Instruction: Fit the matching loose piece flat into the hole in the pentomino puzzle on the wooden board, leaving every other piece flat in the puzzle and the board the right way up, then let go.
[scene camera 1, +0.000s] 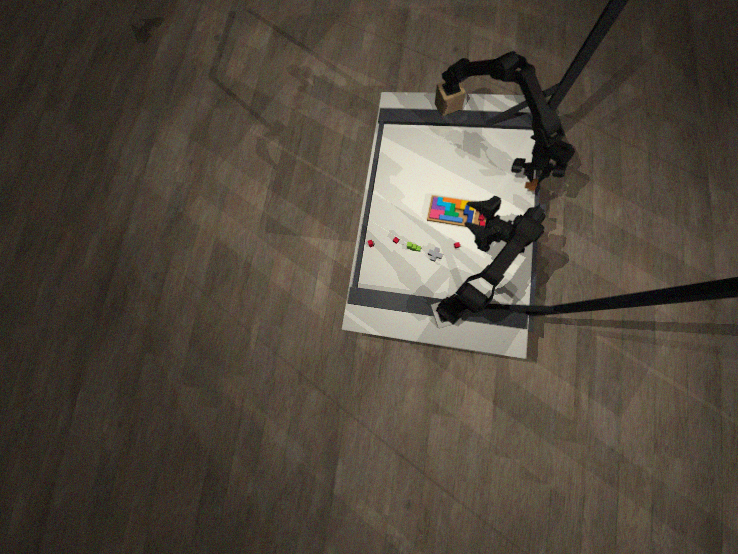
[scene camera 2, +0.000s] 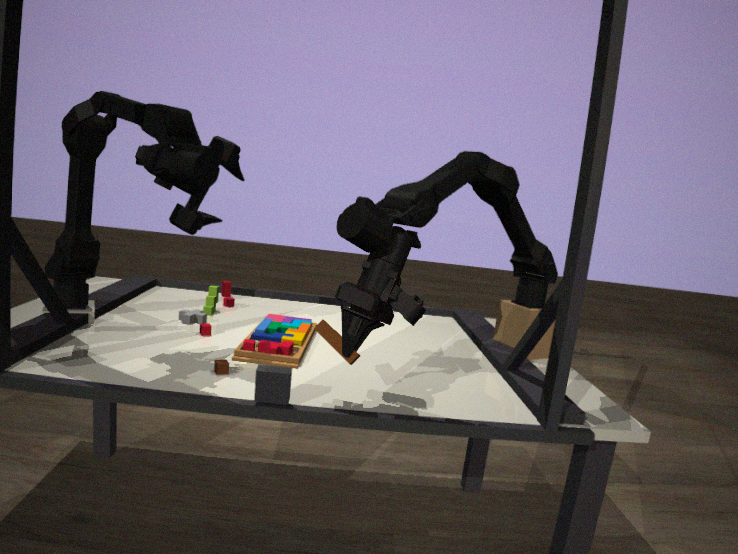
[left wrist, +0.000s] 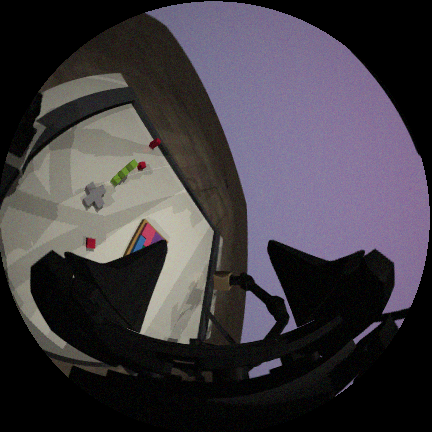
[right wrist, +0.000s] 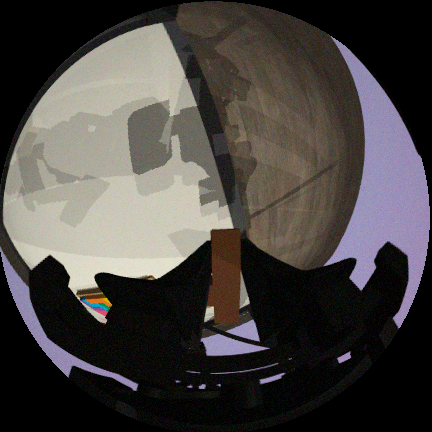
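Seen in the pictures: left gripper, between the fingertips: (scene camera 1: 465, 213) (scene camera 2: 231, 200) (left wrist: 218, 245); right gripper, between the fingertips: (scene camera 1: 534, 183) (scene camera 2: 346, 356) (right wrist: 224, 244); left arm's base, origin of its link: (scene camera 1: 446, 312) (scene camera 2: 69, 305); right arm's base, origin of its link: (scene camera 1: 451, 88) (scene camera 2: 530, 305) (left wrist: 230, 280).
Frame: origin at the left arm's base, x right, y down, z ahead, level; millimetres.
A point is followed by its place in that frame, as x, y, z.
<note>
The puzzle board (scene camera 1: 444, 223) {123, 21, 378} (scene camera 2: 268, 358) {321, 16, 343} lies on the table with its coloured pieces up; its corner shows in the left wrist view (left wrist: 134, 240) {120, 9, 386}. The hole's outline cannot be made out. Thick red blocks (scene camera 2: 274, 347) {311, -1, 356} show at its near end. My right gripper (scene camera 2: 347, 354) {511, -49, 404} (right wrist: 224, 244) {511, -49, 404} is shut on an orange-brown piece (scene camera 1: 531, 186) {468, -93, 379} (scene camera 2: 335, 339) {500, -74, 387} (right wrist: 226, 285) {496, -76, 398}. It holds the piece tilted, to the right of the board in scene camera 2; whether the piece touches the table is unclear. My left gripper (scene camera 1: 468, 214) {134, -253, 298} (scene camera 2: 231, 199) {134, -253, 298} (left wrist: 218, 245) {134, -253, 298} is open and empty, high above the table.
A grey plus-shaped piece (scene camera 1: 434, 254) {33, 4, 252} (scene camera 2: 192, 316) {58, 7, 250} (left wrist: 94, 195) {40, 4, 254}, a green piece (scene camera 1: 413, 246) {-44, -16, 308} (scene camera 2: 211, 300) {-31, -8, 308} (left wrist: 124, 172) {-35, -16, 309} and red cubes (scene camera 1: 457, 245) {138, 4, 260} (scene camera 2: 205, 329) {148, 10, 261} (left wrist: 90, 243) {140, 4, 262} lie left of the board in scene camera 2. A brown cube (scene camera 2: 221, 366) {373, 9, 245} lies near the front edge. Posts flank the table.
</note>
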